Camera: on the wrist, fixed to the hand. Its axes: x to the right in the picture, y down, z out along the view.
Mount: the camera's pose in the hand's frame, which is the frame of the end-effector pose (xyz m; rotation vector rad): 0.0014 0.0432 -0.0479 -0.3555 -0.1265 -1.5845
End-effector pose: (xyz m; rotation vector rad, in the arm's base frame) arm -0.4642 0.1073 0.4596 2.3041 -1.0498 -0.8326
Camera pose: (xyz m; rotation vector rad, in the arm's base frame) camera -0.4520 0.0883 0.5200 2.4014 1.1103 -1.4644
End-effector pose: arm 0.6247 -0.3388 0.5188 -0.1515 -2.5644 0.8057
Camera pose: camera 0.6436 -0.2781 0.5299 1.5954 -1.9528 -0.2702
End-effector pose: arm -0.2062 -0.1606 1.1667 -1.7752 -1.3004 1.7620
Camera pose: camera -0.1468 -0.1652 1.1419 -0.2380 -2.1514 0.6826
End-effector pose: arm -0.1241 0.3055 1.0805 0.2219 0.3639 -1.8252
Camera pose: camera -0.0848 0.3106 1.0296 0.5348 -0.7752 2.7334
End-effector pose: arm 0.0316 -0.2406 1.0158 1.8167 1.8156 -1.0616
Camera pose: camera 0.0850 -0.2101 1.0352 0.1981 -2.9629 1.0019
